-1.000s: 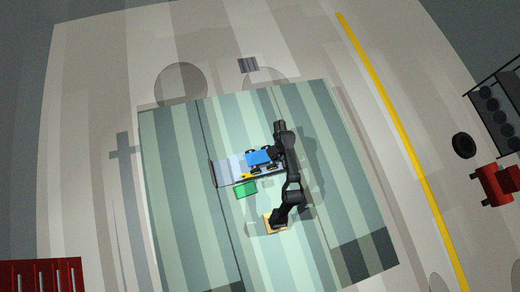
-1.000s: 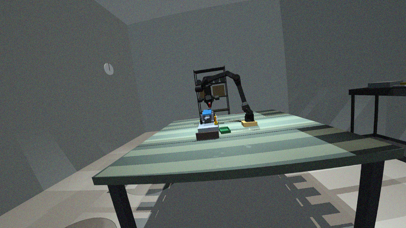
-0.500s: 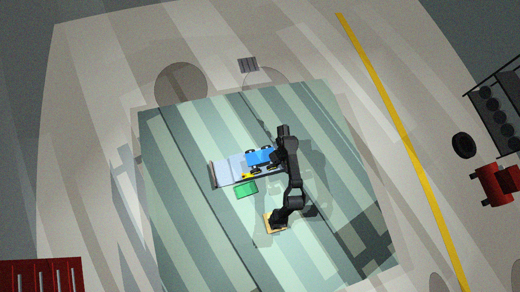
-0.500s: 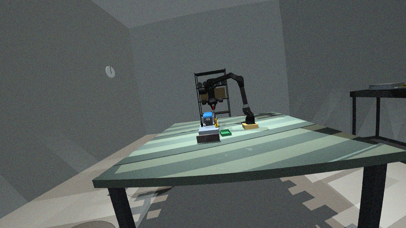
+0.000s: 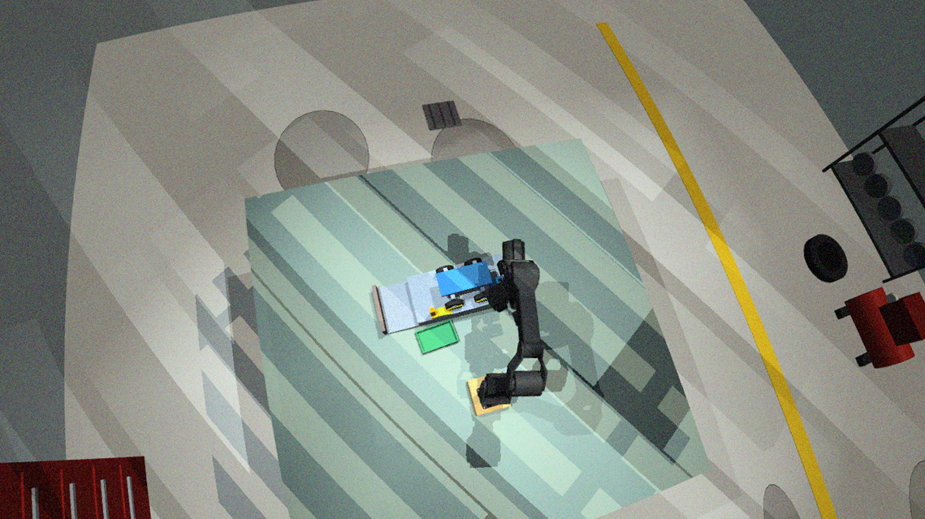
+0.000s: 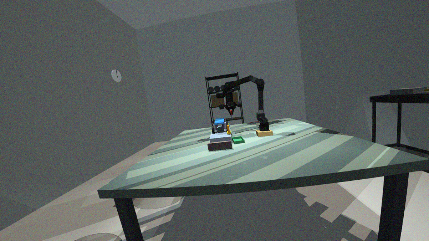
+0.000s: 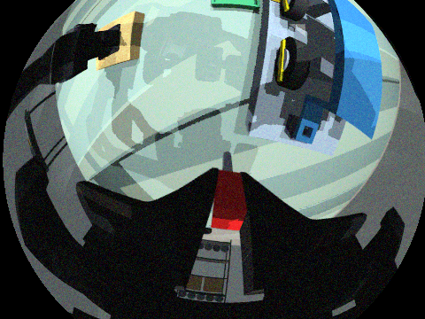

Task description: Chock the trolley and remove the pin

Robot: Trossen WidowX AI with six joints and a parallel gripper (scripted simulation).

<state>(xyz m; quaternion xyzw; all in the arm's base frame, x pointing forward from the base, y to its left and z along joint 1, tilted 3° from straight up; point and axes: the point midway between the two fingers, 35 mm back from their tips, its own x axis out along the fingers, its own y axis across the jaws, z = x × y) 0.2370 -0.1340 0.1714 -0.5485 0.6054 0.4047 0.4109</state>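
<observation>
Now: gripper tip 240 mm to the right of the green tray, 180 mm above it and 10 mm past it. Round my gripper tip: blue trolley 120 mm to the left, 110 mm ahead, 60 mm below; red-headed stop pin right at my gripper tip; grey ramp 130 mm to the left, 130 mm below, 110 mm ahead.
</observation>
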